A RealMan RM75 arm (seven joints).
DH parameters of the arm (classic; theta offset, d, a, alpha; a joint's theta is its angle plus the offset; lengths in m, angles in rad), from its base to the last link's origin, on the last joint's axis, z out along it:
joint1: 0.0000 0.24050 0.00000 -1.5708
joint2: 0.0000 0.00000 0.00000 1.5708
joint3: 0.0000 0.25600 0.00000 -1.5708
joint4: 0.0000 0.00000 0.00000 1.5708
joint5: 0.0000 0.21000 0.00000 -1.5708
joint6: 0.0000 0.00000 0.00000 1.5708
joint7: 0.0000 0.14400 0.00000 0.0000
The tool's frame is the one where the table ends.
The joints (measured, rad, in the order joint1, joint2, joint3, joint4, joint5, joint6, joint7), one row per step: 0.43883 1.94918 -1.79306 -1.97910 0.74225 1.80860 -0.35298; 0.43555 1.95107 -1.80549 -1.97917 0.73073 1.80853 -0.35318; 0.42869 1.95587 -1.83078 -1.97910 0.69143 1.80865 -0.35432; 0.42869 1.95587 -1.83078 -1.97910 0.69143 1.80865 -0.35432; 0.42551 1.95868 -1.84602 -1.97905 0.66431 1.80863 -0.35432; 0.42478 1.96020 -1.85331 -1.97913 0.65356 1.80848 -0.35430; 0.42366 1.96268 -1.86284 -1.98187 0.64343 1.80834 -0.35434; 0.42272 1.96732 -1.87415 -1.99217 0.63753 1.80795 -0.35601; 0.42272 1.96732 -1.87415 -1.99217 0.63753 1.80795 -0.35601; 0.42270 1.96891 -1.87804 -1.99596 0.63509 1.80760 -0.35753; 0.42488 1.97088 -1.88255 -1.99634 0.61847 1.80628 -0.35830; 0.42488 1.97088 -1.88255 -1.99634 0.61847 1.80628 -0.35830; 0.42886 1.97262 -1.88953 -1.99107 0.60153 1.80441 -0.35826; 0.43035 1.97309 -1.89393 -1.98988 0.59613 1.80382 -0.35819; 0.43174 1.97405 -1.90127 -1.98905 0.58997 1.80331 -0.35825; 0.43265 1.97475 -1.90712 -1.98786 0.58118 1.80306 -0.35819
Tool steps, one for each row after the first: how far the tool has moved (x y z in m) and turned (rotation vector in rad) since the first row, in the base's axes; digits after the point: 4 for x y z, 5 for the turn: 0.0013 -0.0013 -0.0018 -0.00228 -0.01028 0.00212; 0.0050 -0.0024 -0.0047 0.00458 -0.04033 0.00789; 0.0050 -0.0024 -0.0047 0.00458 -0.04033 0.00789; 0.0072 -0.0026 -0.0062 0.01186 -0.06033 0.01235; 0.0078 -0.0029 -0.0071 0.01368 -0.06816 0.01539; 0.0077 -0.0038 -0.0083 0.01341 -0.07444 0.02138; 0.0053 -0.0060 -0.0100 0.00878 -0.07354 0.03619; 0.0053 -0.0060 -0.0100 0.00878 -0.07354 0.03619; 0.0043 -0.0067 -0.0106 0.00727 -0.07331 0.04274; 0.0043 -0.0055 -0.0107 0.01641 -0.08216 0.04951; 0.0043 -0.0055 -0.0107 0.01641 -0.08216 0.04951; 0.0049 -0.0040 -0.0116 0.02318 -0.09421 0.05392; 0.0050 -0.0039 -0.0122 0.02374 -0.09868 0.05690; 0.0049 -0.0043 -0.0132 0.02228 -0.10411 0.06154; 0.0053 -0.0041 -0.0139 0.02406 -0.11118 0.06478
